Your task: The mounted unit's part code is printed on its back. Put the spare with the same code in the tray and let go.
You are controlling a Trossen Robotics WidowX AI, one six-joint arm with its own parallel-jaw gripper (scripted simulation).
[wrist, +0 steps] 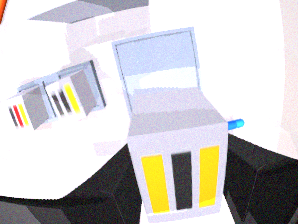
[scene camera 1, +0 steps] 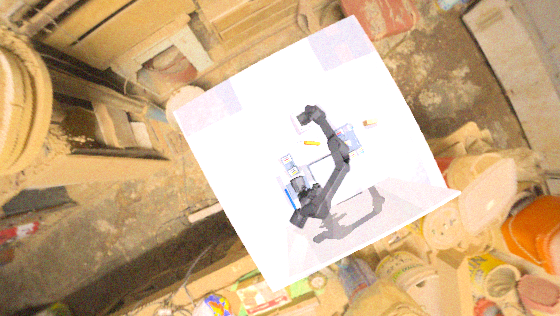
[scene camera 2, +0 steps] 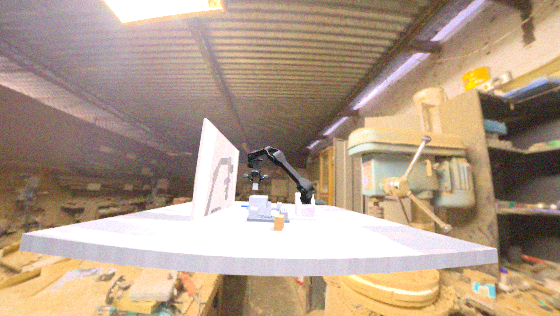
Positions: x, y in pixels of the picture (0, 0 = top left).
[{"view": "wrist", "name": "gripper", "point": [173, 139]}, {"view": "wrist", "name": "white spare block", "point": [177, 140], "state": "held by the gripper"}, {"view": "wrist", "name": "blue-rimmed tray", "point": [163, 61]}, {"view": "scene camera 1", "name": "tall white panel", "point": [360, 220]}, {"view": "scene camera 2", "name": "tall white panel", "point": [215, 177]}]
